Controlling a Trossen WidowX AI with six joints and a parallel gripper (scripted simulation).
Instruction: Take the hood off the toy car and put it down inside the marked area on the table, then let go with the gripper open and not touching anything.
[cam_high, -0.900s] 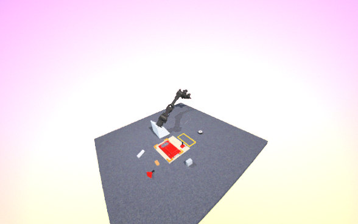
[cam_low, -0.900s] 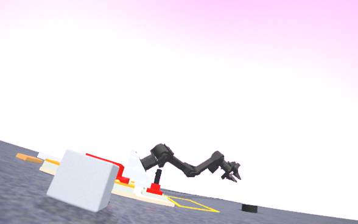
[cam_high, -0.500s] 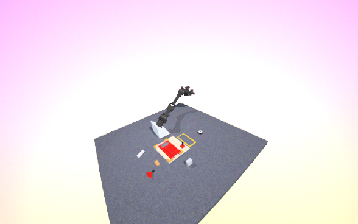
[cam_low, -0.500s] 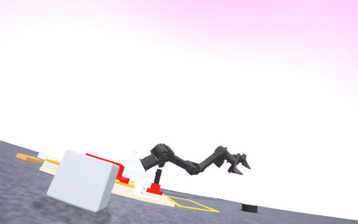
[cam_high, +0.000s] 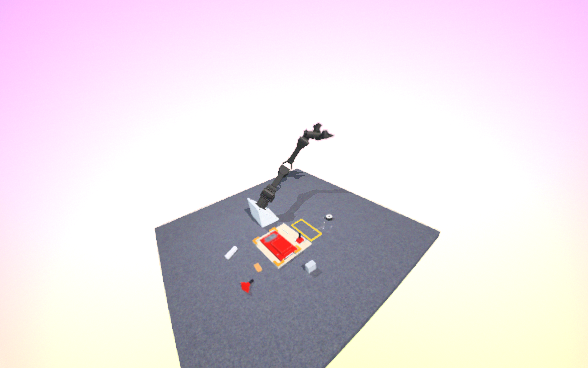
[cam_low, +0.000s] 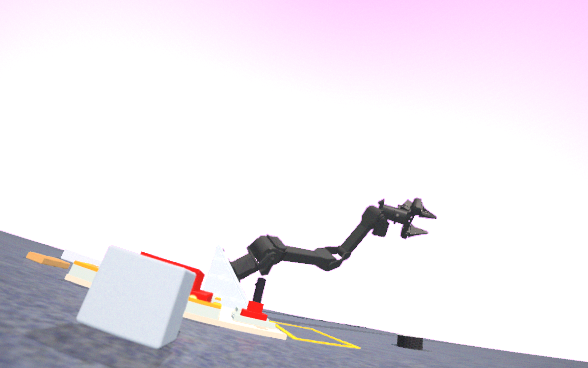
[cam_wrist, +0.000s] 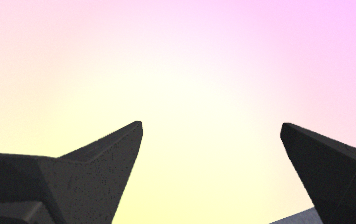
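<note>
The red hood lies 32 cm ahead of my gripper tip, 74 cm to the right of it and 35 cm below it. Round my gripper tip: white wheel 30 cm ahead, 36 cm to the right, 39 cm below.
</note>
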